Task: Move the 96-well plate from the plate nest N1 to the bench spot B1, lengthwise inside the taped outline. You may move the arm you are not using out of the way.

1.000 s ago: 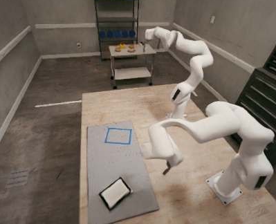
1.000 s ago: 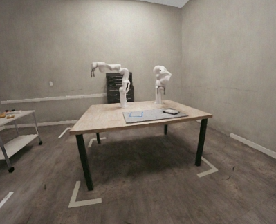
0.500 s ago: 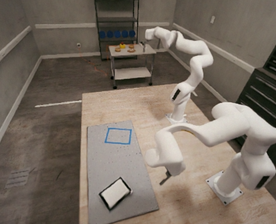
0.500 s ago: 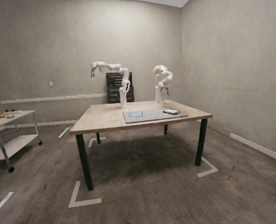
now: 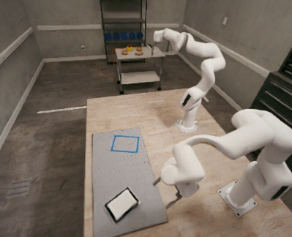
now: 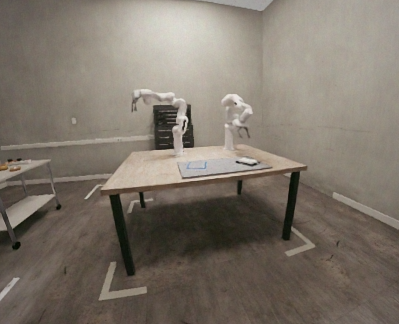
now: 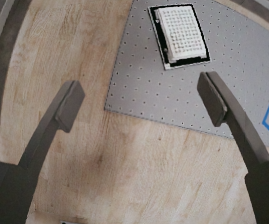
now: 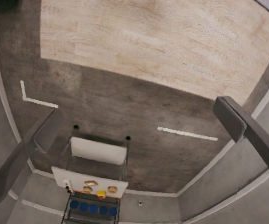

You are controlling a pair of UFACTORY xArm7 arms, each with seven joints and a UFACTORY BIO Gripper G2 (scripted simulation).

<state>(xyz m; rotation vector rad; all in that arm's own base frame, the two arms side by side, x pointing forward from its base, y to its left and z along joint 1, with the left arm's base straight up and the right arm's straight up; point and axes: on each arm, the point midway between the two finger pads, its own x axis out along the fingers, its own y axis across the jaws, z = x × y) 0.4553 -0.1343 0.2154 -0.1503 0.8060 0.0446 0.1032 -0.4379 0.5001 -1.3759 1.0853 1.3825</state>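
The white 96-well plate is 18 cm below my left hand, 18 cm ahead of it and 8 cm to the right of it. From my left hand the other things lie so: black plate nest: 20 cm below, 18 cm ahead, 8 cm to the right.
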